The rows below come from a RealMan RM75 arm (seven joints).
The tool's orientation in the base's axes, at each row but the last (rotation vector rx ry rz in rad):
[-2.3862, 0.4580, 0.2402]
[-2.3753, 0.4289, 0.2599]
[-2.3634, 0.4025, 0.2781]
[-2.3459, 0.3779, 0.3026]
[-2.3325, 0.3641, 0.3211]
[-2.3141, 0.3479, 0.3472]
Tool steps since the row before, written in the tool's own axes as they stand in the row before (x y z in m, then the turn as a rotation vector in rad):
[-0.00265, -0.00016, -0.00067, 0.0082, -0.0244, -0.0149]
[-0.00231, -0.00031, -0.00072, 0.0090, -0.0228, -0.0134]
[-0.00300, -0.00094, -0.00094, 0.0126, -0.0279, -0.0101]
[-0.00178, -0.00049, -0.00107, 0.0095, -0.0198, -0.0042]
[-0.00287, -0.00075, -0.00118, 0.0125, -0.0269, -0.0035]
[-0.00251, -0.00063, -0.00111, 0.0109, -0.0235, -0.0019]
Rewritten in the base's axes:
[-0.00235, 0.00036, 0.00137, 0.0177, 0.0051, 0.0233]
[-0.00197, 0.00027, 0.00141, 0.0178, 0.0049, 0.0210]
[-0.00236, 0.00064, 0.00218, 0.0227, 0.0099, 0.0207]
[-0.00137, -0.00009, 0.00164, 0.0163, 0.0090, 0.0124]
[-0.00226, 0.00015, 0.00225, 0.0215, 0.0139, 0.0154]
[-0.00195, -0.00001, 0.00204, 0.0186, 0.0130, 0.0127]

